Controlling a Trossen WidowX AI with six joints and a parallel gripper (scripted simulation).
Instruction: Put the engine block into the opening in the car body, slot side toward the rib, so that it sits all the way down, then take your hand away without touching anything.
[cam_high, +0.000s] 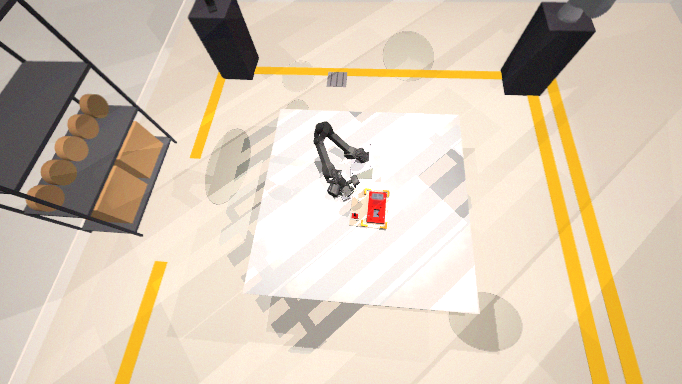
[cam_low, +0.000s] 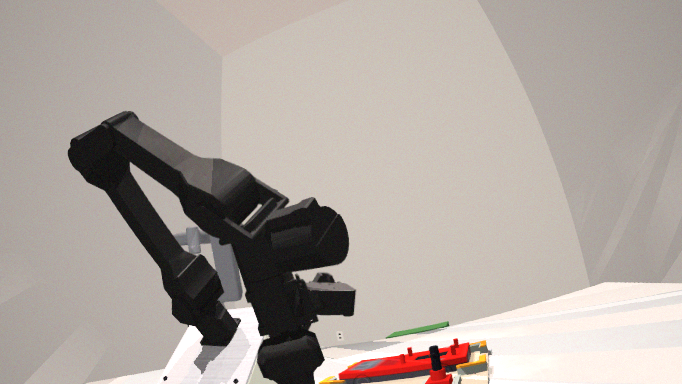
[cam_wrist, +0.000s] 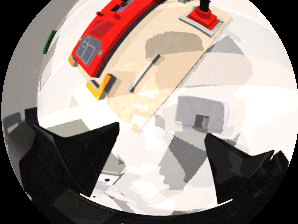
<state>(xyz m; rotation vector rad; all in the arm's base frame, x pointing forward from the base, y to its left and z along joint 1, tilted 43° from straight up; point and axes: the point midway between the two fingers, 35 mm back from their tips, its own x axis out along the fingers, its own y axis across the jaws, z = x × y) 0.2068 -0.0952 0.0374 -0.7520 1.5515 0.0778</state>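
Now: the grey engine block 30 mm ahead of my gripper tip, 20 mm to the right of it and 10 mm below it.
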